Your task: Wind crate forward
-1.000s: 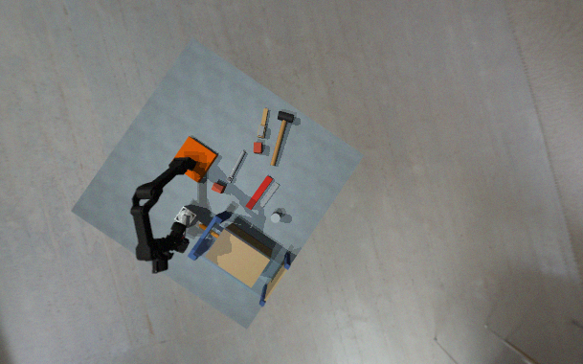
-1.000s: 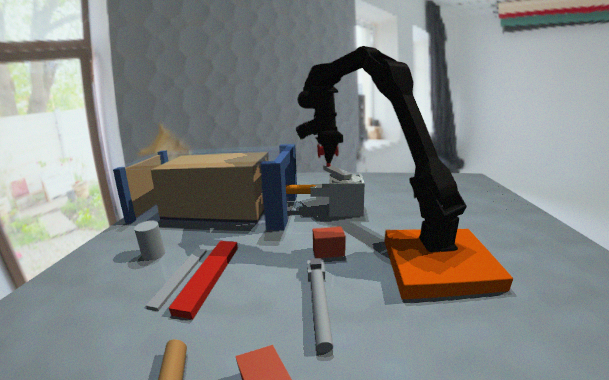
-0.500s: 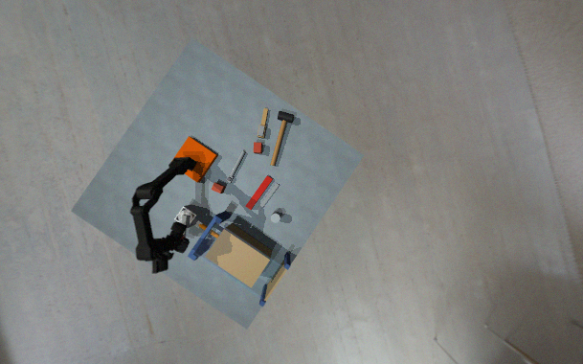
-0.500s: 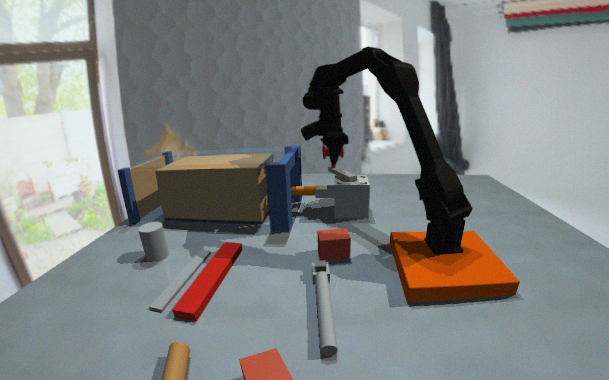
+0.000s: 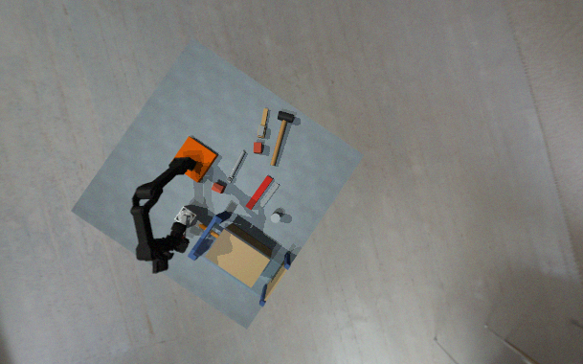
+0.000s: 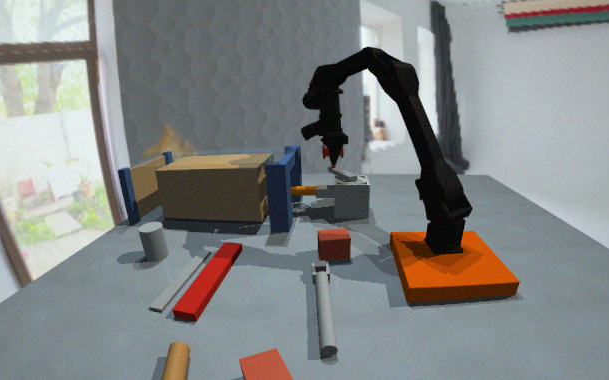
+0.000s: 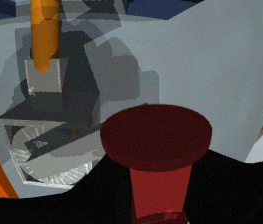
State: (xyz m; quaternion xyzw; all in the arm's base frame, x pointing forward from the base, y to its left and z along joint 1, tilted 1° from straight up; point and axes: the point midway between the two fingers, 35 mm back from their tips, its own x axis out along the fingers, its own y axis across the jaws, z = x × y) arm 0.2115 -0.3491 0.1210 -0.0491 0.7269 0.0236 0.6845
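Now: gripper tip 20 mm below the red knob. Round my gripper tip: grey crank handle: 30 mm to the left, 20 mm behind, 10 mm below; grey winch: 80 mm to the left, 80 mm below, 60 mm behind; frame: 120 mm ahead, 80 mm to the left, 10 mm below.
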